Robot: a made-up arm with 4 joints. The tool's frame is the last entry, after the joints.
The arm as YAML. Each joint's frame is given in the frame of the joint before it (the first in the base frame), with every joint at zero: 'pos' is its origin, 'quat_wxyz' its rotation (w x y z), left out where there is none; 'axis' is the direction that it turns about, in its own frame. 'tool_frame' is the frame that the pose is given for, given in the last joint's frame.
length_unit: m
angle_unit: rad
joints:
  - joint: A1
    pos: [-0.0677, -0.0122, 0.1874]
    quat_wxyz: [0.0, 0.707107, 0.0, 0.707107]
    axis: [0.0, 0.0, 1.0]
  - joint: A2
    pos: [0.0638, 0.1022, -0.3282]
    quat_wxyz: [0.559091, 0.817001, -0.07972, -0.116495]
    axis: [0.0, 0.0, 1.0]
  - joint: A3
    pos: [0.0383, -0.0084, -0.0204]
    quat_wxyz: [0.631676, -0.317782, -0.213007, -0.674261]
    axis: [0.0, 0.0, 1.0]
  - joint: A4
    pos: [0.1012, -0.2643, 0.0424]
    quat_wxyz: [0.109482, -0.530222, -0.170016, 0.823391]
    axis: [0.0, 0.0, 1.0]
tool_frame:
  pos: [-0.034, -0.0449, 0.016]
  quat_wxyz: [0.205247, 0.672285, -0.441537, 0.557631]
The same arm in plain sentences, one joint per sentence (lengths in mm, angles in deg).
The arm has four revolute joints in a row. What follows holds with every joint at zero, and every direction is one of the base frame's. Joint 1 lies 67.7 mm along -x and 12.2 mm along -y and 187.4 mm along +z from the base frame's origin and rotates about +x. Joint 2 lies 328.2 mm along -x and 102.2 mm along -y and 63.8 mm along +z from joint 1 and rotates about the direction (-0.347693, 0.894982, -0.279494). Joint 3 lies 4.6 mm along -x and 11.3 mm along -y and 42.5 mm along +z from joint 2 and rotates about the direction (0.379918, 0.923944, -0.044602). Joint 4 lies 32.7 mm along -x and 45.8 mm along +y and 280.6 mm along -z from joint 3 and rotates about +x. The tool frame, which is the frame that the pose is given for, lies 16 mm along +x and 51.1 mm along +y and 23.6 mm along +z from joint 4; its axes are the base frame's turned by roll 4.6, pitch -18.43 and yaw 11.08 deg (as in URDF: about the fixed x, then y, then z).
